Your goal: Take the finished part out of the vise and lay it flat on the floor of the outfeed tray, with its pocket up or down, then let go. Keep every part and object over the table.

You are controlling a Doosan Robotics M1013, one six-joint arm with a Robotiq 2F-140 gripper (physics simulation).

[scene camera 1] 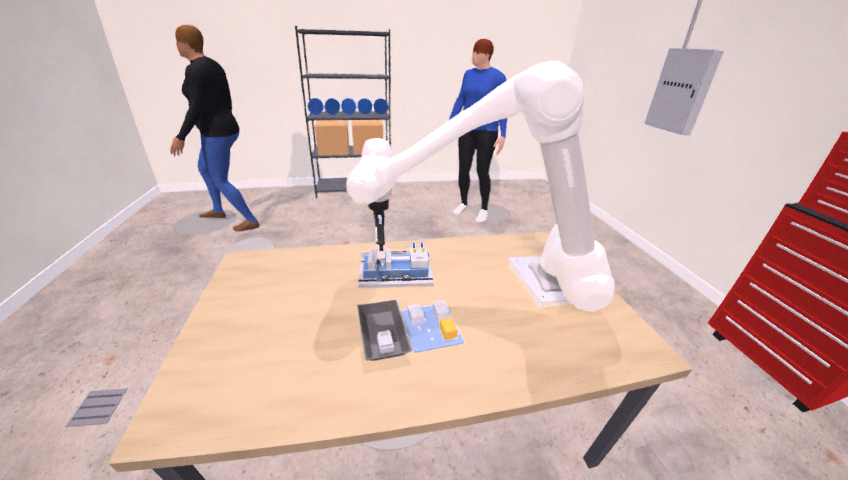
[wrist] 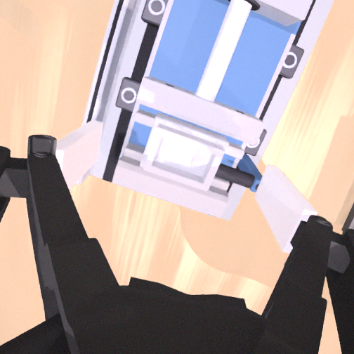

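Where they show: gripper, between the fingertips: (scene camera 1: 380, 248); arm's base, origin of its link: (scene camera 1: 554, 278).
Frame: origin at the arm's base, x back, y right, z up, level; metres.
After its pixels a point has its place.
The finished part (wrist: 186, 154), pale with a rectangular pocket facing up, sits between the jaws at the near end of the vise (scene camera 1: 397, 274) {x -0.653, y 0.024, z 0.011 m} (wrist: 182, 47) in the wrist view. It is hard to make out in the scene view. My gripper (scene camera 1: 380, 252) {x -0.721, y 0.082, z 0.096 m} (wrist: 182, 160) is open and points down at the vise's left end, with its white pads on either side of the part and apart from it. The outfeed tray (scene camera 1: 363, 336) {x -0.759, y -0.296, z 0.012 m} is dark grey and stands in front of the vise; another pale pocketed part (scene camera 1: 385, 342) {x -0.690, y -0.314, z 0.004 m} lies in its front half.
A blue plate (scene camera 1: 423, 341) {x -0.569, y -0.293, z -0.020 m} right of the tray holds two pale blocks (scene camera 1: 415, 314) {x -0.591, y -0.206, z 0.015 m} (scene camera 1: 440, 308) {x -0.503, y -0.179, z 0.016 m} and a yellow block (scene camera 1: 448, 328) {x -0.487, y -0.273, z 0.016 m}. Blue and orange fittings (scene camera 1: 418, 247) {x -0.565, y 0.118, z 0.069 m} rise from the vise's right end. A black rod (wrist: 235, 176) and blue bracket (wrist: 250, 172) stick out beside the part.
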